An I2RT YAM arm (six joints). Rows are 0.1 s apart.
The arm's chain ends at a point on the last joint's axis. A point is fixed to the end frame.
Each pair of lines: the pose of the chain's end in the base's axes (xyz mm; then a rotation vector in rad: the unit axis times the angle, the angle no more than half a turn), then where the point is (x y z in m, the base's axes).
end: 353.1 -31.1 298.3 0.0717 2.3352 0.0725
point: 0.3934 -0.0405 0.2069
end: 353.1 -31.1 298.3 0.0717 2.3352 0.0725
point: 0.3934 -0.0405 0.2069
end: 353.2 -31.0 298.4 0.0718 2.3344 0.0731
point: 0.3936 -0.0404 0.2071
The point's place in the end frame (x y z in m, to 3 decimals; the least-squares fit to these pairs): 0.037 -0.015 0.092
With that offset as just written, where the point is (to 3 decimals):
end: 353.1 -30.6 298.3 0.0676 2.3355 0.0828
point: 0.393 -0.039 0.207
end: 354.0 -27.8 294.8 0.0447 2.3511 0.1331
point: 0.393 -0.032 0.203
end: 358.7 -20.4 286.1 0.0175 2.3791 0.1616
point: 0.395 -0.023 0.193
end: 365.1 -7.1 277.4 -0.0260 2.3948 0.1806
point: 0.401 -0.008 0.184
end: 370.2 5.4 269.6 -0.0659 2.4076 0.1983
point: 0.404 0.006 0.175
